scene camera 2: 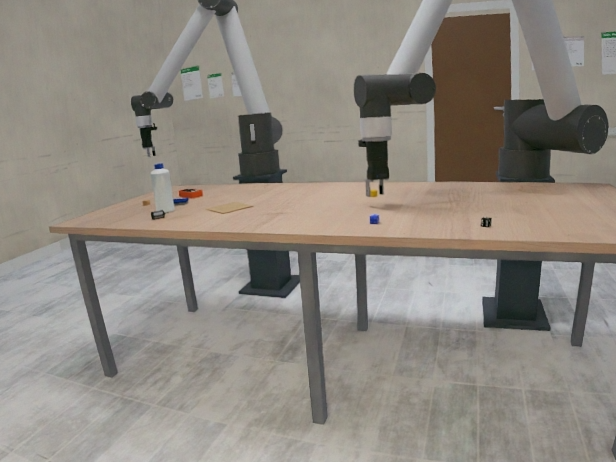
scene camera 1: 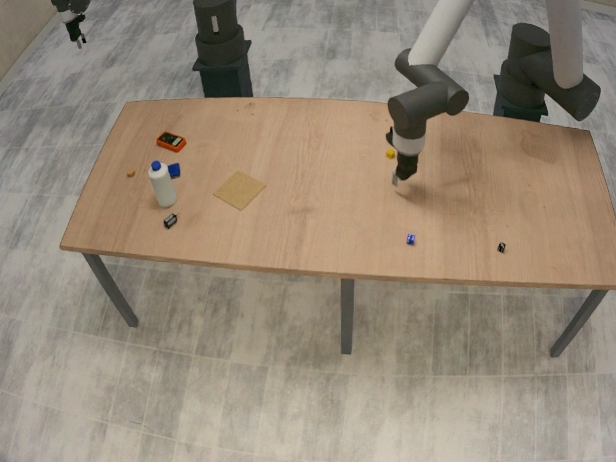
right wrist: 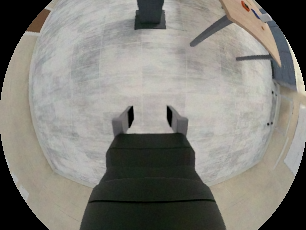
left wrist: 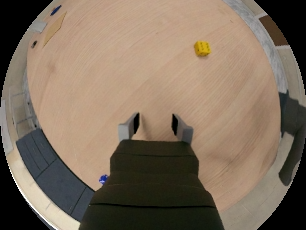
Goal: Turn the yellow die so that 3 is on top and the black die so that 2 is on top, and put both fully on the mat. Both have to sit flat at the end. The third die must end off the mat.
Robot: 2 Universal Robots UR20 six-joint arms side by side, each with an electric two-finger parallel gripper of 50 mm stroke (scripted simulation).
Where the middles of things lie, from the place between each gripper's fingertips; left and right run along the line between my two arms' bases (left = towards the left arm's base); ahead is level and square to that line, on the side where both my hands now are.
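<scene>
The tan mat (scene camera 1: 239,190) is 780 mm ahead of my right hand, 1220 mm to the left of it and 160 mm below it. As for the white bottle (scene camera 1: 159,175), my right hand is 870 mm short of it, 950 mm to the right of it and 70 mm above it.
That same white bottle is 210 mm ahead of my left hand (scene camera 2: 375,195), 830 mm to the right of it and 40 mm above it. My left hand is also 560 mm to the left of the tan mat, 120 mm short of it and 50 mm above it.
</scene>
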